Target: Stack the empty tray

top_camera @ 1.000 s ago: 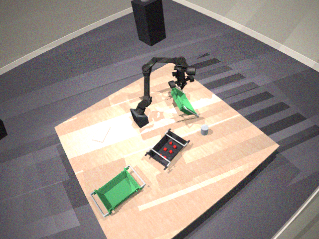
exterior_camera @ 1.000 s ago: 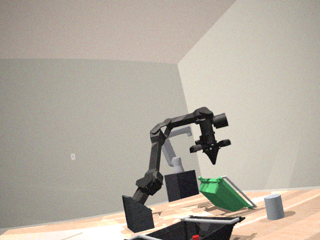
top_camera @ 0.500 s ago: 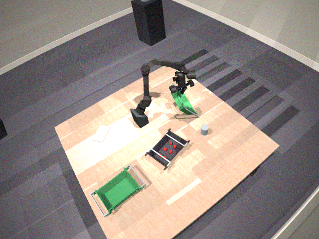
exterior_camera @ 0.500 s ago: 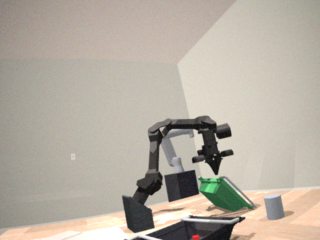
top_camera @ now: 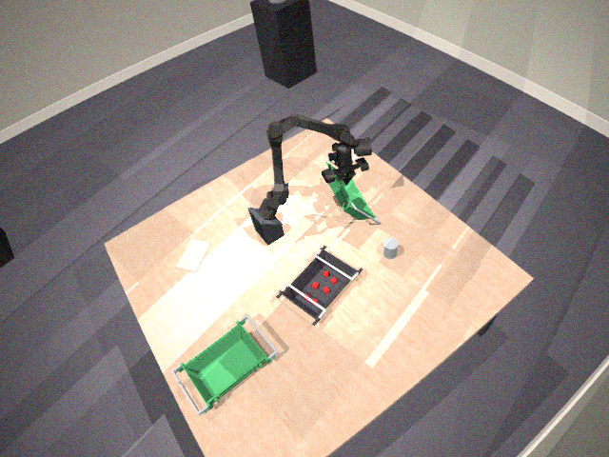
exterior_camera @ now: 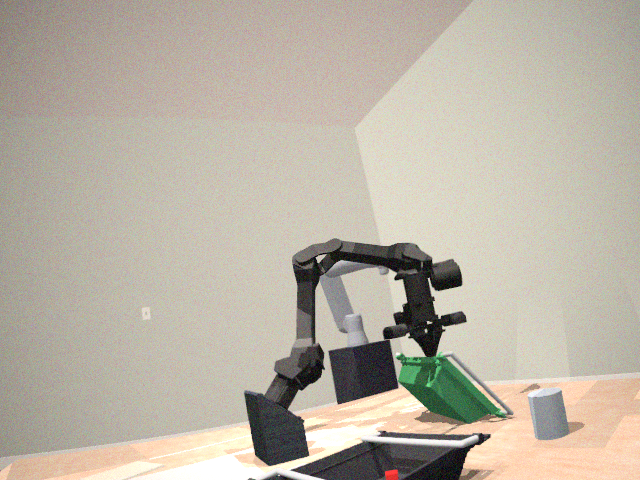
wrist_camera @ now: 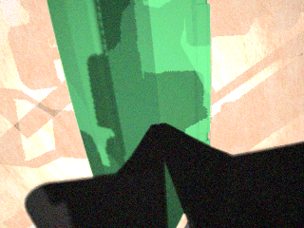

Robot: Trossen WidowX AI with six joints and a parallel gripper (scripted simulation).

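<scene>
The green tray lies 6 cm below my gripper tip, 2 cm to the left of it and 1 cm ahead of it. Also, from my gripper tip: flat pale sheet 64 cm to the right, 28 cm behind, 13 cm below.
</scene>
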